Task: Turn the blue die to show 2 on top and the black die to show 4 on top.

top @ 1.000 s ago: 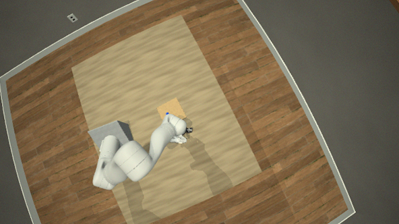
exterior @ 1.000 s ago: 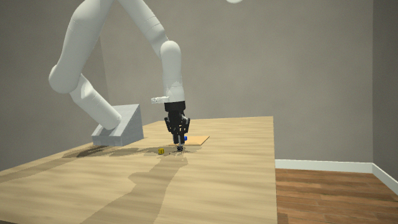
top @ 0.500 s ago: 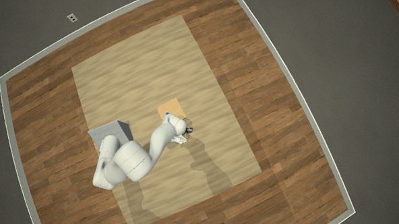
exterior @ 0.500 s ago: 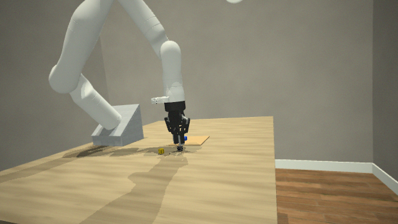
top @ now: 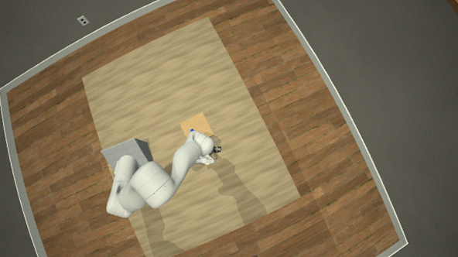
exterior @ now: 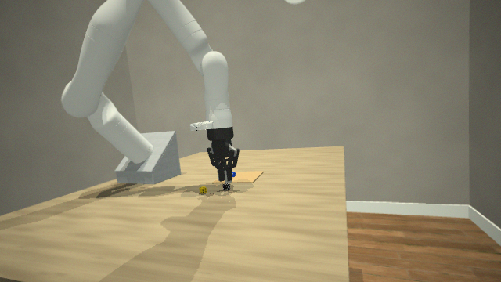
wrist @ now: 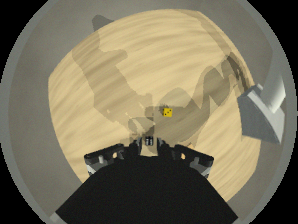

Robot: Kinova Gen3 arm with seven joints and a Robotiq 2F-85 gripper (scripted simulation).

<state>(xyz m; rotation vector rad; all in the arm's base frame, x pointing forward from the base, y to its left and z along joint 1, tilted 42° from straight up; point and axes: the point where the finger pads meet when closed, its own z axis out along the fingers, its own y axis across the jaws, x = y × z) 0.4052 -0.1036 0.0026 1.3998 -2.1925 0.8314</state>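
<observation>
Now: hand 30 mm above the black die. Round my hand: tan mat 20 mm behind, 130 mm to the left, 40 mm below; then yellow die 60 mm behind, 40 mm to the right, 30 mm below; then blue die 50 mm behind, 130 mm to the left, 30 mm below.
</observation>
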